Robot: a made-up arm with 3 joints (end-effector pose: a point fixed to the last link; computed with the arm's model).
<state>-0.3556 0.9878 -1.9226</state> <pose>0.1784 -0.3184 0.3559 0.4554 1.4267 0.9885</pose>
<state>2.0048 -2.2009 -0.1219</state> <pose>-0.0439 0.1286 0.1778 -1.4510 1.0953 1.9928</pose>
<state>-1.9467 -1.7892 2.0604</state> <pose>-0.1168 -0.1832 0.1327 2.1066 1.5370 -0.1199</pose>
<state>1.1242 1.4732 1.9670</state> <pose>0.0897 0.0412 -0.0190 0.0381 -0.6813 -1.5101</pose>
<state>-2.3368 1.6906 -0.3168</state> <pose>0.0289 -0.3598 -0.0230 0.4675 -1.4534 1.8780</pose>
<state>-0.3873 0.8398 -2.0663</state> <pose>0.1832 -0.2716 0.3859 0.3174 1.5693 0.8861</pose>
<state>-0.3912 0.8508 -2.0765</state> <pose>0.1845 -0.2722 0.3840 0.3155 1.5722 0.9006</pose>
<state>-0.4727 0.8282 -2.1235</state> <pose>0.1632 -0.2612 0.3993 0.2491 1.5462 0.8907</pose>
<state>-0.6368 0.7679 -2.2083</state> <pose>0.1130 -0.2379 0.4264 0.1254 1.4868 0.8398</pose>
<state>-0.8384 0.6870 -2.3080</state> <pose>0.0449 -0.2093 0.4468 -0.0018 1.4070 0.7506</pose>
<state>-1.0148 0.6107 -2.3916</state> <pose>-0.0174 -0.1848 0.4517 -0.0872 1.3309 0.6546</pose>
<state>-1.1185 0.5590 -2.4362</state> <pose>-0.0549 -0.1704 0.4493 -0.1232 1.2811 0.5878</pose>
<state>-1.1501 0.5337 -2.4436</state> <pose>-0.0683 -0.1653 0.4482 -0.1282 1.2609 0.5574</pose>
